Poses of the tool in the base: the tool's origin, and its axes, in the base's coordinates. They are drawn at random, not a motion.
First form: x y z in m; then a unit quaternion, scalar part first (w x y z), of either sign.
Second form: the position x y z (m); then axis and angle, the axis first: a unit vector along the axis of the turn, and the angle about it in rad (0 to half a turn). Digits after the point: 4 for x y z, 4 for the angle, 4 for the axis.
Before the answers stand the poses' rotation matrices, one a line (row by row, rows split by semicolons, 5 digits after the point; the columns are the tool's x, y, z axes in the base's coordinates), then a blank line. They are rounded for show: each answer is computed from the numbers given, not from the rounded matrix.
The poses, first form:
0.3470 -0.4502 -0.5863 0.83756 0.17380 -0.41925 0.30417
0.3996 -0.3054 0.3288 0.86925 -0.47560 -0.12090 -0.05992
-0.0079 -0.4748 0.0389 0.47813 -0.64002 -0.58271 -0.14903
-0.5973 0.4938 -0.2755 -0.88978 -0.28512 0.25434 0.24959
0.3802 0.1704 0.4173 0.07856 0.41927 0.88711 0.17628
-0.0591 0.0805 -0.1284 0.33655 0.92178 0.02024 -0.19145
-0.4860 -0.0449 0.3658 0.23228 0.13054 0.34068 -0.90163
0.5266 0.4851 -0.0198 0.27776 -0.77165 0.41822 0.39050
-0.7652 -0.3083 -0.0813 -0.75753 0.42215 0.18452 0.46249
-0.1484 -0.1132 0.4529 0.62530 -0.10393 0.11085 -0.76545
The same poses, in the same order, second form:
0.46342 -0.65525 -0.59656; 0.36379 0.75455 -0.54618; 0.80802 0.03609 0.58805
0.96359 0.21917 -0.15319; 0.01083 0.54043 0.84132; 0.26718 -0.81234 0.51837
0.27647 0.88841 -0.36646; 0.60338 0.13632 0.78571; 0.74799 -0.43835 -0.49836
0.74603 0.29913 -0.59495; -0.58920 0.71282 -0.38043; 0.31029 0.63436 0.70803
-0.63608 0.71618 0.28720; 0.77158 0.58628 0.24688; 0.00844 0.37864 -0.92551
0.92588 0.16618 -0.33932; -0.09155 -0.77265 -0.62820; -0.36657 0.61270 -0.70016
-0.85801 0.50781 -0.07713; -0.32992 -0.65996 -0.67498; -0.39367 -0.55369 0.73379
0.34520 -0.86238 -0.37033; -0.42851 -0.49588 0.75530; -0.83499 -0.10204 -0.54071
0.50411 0.85648 0.11092; -0.54491 0.21579 0.81025; 0.67003 -0.46890 0.57549
-0.19640 0.93423 0.29773; -0.98031 -0.19343 -0.03973; 0.02048 -0.29967 0.95382

0.3470 -0.4502 -0.5863 0.3181 -0.7674 0.5567 1.1560
0.3996 -0.3054 0.3288 -0.9620 -0.2446 -0.1212 1.0342
-0.0079 -0.4748 0.0389 -0.7287 -0.6635 -0.1697 2.1445
-0.5973 0.4938 -0.2755 0.6248 -0.5573 -0.5469 0.9478
0.3802 0.1704 0.4173 0.4206 0.8899 0.1768 2.9843
-0.0591 0.0805 -0.1284 0.9789 0.0215 -0.2033 2.4551
-0.4860 -0.0449 0.3658 0.1342 0.3503 -0.9270 2.6727
0.5266 0.4851 -0.0198 -0.8033 0.4354 0.4065 2.5787
-0.7652 -0.3083 -0.0813 -0.6467 -0.2827 -0.7085 1.4226
-0.1484 -0.1132 0.4529 -0.1332 0.1420 -0.9809 1.7906

